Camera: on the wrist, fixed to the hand. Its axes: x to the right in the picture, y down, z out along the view.
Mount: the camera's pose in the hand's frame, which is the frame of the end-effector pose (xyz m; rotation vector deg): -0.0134 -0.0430 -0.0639 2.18 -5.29 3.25
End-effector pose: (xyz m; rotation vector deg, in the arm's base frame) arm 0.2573 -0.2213 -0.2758 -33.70 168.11 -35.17
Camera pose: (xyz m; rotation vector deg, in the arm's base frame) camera 0.2745 -0.2289 -0.1999 -29.40 162.48 -35.39
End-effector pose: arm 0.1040 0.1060 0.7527 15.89 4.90 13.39
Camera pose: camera 0.0929 0.0793 0.6801 18.81 -0.53 15.78
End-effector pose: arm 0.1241 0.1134 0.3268 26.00 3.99 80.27
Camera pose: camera 0.1419 0.1133 0.2507 31.81 0.48 82.18
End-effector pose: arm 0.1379 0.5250 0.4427 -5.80 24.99 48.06
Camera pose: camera 0.1405 0.4705 0.3867 -0.85 21.16 50.81
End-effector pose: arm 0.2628 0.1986 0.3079 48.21 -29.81 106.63
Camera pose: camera 0.2850 0.2514 0.2547 54.45 -32.83 108.61
